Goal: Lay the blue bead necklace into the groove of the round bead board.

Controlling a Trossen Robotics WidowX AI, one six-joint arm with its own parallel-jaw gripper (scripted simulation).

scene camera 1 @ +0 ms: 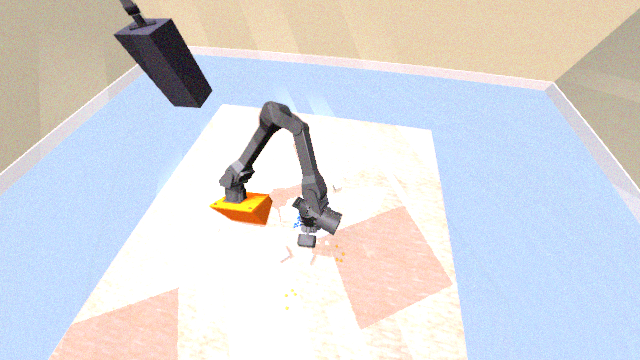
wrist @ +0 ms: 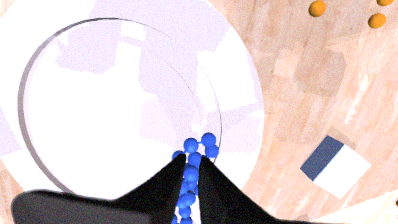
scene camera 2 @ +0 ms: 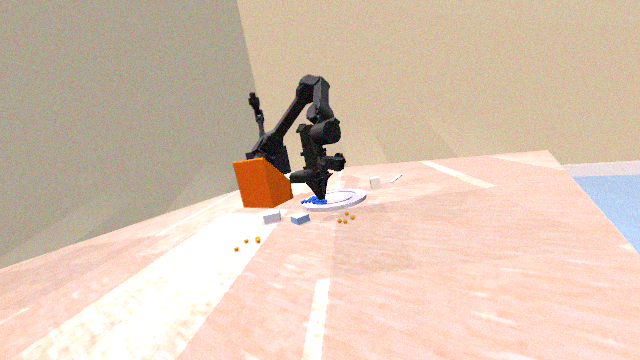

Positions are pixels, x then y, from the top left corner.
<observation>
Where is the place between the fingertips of my gripper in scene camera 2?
At 322,199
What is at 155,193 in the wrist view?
My gripper.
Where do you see a round white bead board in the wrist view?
109,115
</observation>
